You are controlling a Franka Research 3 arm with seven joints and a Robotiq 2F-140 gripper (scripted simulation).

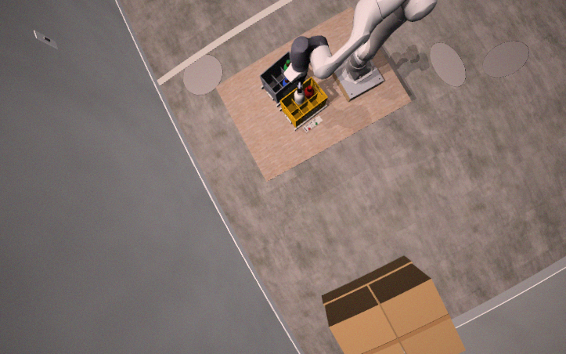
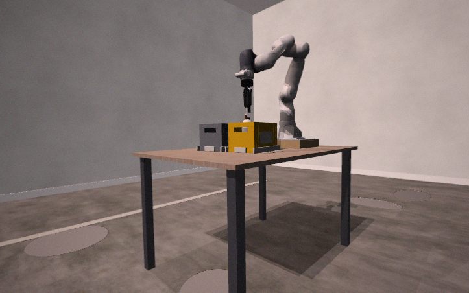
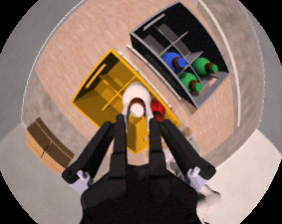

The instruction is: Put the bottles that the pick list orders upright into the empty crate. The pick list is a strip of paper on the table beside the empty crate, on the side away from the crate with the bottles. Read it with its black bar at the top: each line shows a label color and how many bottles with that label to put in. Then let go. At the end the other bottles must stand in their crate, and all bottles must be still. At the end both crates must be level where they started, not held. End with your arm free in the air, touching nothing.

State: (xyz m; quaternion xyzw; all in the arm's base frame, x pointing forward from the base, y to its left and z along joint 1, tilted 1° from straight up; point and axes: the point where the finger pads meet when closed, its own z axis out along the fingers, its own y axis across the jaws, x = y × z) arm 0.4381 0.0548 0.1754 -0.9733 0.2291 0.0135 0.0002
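My gripper is now 8 cm above the white bottle. Round my hand: blue bottle: 4 cm ahead, 15 cm to the right, 15 cm below; yellow crate: 1 cm behind, 4 cm to the left, 16 cm below; red bottle: 8 cm behind, 3 cm to the right, 15 cm below.
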